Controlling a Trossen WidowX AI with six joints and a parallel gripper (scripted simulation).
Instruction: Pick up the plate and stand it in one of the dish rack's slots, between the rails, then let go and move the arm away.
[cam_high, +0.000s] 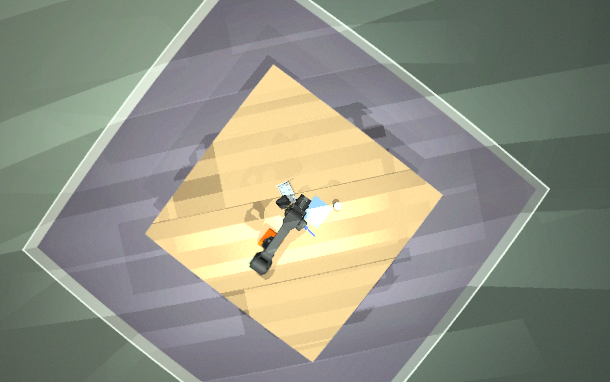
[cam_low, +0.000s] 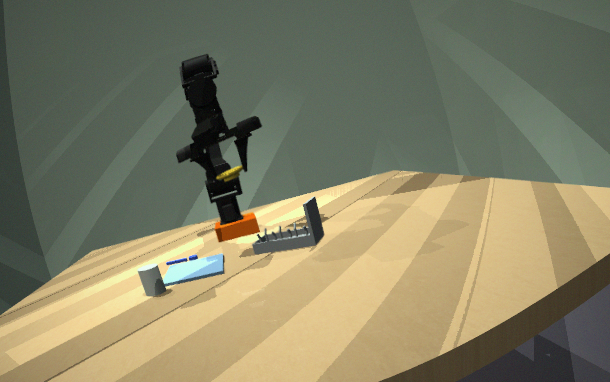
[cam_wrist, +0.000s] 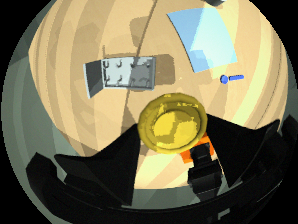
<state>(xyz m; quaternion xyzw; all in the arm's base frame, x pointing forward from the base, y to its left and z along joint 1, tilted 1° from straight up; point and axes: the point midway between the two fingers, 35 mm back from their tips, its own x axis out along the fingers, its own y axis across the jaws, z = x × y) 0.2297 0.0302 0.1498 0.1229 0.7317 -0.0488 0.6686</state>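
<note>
My gripper tip is 5 cm short of the grey dish rack, 8 cm to the right of it and 13 cm above it. From my gripper tip the other things lie so: light blue mat 8 cm ahead, 13 cm to the right, 15 cm below; yellow plate 1 cm above; blue utensil 4 cm behind, 16 cm to the right, 15 cm below.
</note>
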